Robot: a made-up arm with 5 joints.
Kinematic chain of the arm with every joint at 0, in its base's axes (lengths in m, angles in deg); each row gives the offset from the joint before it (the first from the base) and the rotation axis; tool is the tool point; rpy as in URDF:
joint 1: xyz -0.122 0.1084 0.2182 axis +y
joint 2: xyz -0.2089 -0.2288 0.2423 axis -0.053 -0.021 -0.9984
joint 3: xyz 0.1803 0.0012 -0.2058 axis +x
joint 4: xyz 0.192 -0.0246 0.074 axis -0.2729 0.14 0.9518
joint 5: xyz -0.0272 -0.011 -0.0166 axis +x
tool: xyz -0.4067 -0.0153 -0.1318 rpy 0 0 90
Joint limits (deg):
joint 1: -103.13..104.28
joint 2: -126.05..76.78
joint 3: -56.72..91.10
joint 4: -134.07..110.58
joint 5: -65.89..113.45
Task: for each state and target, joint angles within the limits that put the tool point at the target. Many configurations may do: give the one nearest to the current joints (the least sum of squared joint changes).
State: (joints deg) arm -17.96 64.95 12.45 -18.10 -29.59
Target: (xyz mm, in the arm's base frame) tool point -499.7 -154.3 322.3
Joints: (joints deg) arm 12.06 67.02 -1.97 5.27 -40.78
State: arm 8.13 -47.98 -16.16 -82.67 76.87
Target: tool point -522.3 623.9 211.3
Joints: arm -11.17 -75.79 -31.97 -122.01 72.60
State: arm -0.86 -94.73 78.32 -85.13 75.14
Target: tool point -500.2 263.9 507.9
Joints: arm -40.28 -92.77 91.10 -78.94 81.45
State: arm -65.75 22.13 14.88 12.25 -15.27
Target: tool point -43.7 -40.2 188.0
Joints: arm -75.00 56.99 -5.96 -38.08 -0.83
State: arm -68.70 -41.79 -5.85 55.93 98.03
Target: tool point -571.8 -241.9 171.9
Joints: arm -96.81 -17.71 -36.77 82.02 111.35
